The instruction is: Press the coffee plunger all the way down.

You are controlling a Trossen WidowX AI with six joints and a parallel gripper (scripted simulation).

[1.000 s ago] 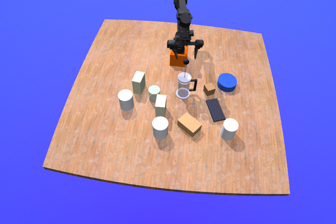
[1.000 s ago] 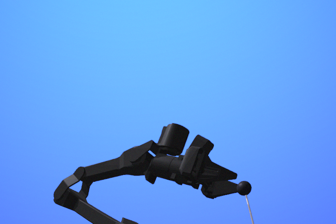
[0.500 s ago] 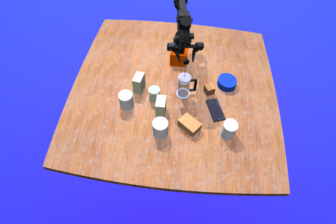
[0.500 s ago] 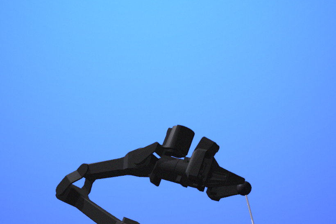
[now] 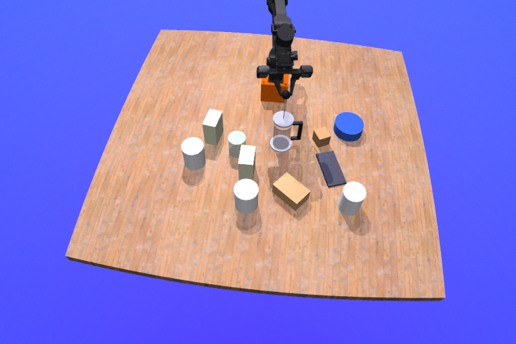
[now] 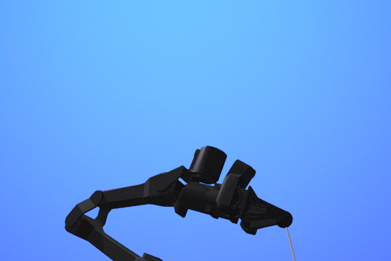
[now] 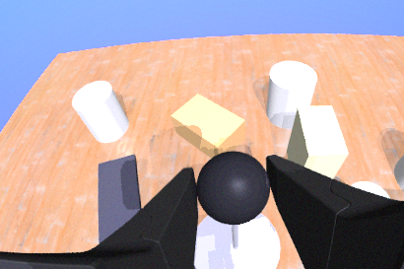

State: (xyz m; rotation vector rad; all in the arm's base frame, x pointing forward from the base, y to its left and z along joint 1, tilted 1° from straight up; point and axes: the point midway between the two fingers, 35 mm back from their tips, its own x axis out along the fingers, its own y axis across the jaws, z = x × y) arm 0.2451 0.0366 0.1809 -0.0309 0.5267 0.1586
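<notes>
My gripper tip is now 1 cm past the glass coffee press, 2 cm to the right of it and 13 cm above it. Also, from my gripper tip: tan box: 22 cm ahead, 5 cm to the left, 24 cm below; then brown cube: 4 cm behind, 15 cm to the left, 24 cm below; then dark slab: 9 cm ahead, 19 cm to the left, 26 cm below.
</notes>
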